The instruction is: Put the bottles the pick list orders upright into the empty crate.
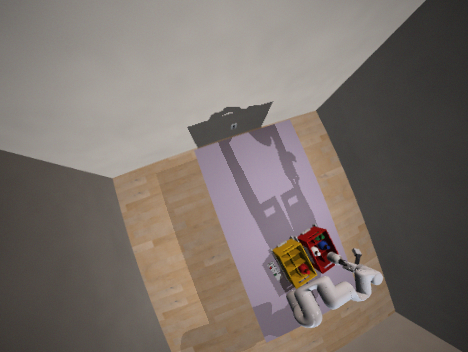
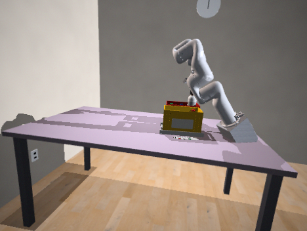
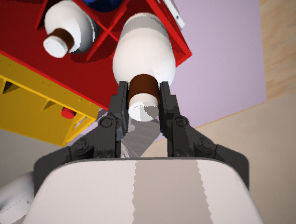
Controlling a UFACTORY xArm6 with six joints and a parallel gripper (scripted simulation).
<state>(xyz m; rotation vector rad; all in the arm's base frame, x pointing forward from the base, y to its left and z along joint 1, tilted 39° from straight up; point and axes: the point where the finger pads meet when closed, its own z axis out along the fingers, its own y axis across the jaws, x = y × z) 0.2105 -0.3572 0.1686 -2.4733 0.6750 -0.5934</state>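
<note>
Right now the white bottle is 7 cm below my hand. The rest, counted from my hand: red crate (19 cm below, 7 cm to the left, 7 cm ahead); then blue-label bottle (19 cm below, 8 cm ahead, 3 cm to the left); then green-label bottle (19 cm below, 17 cm ahead, 6 cm to the left).
</note>
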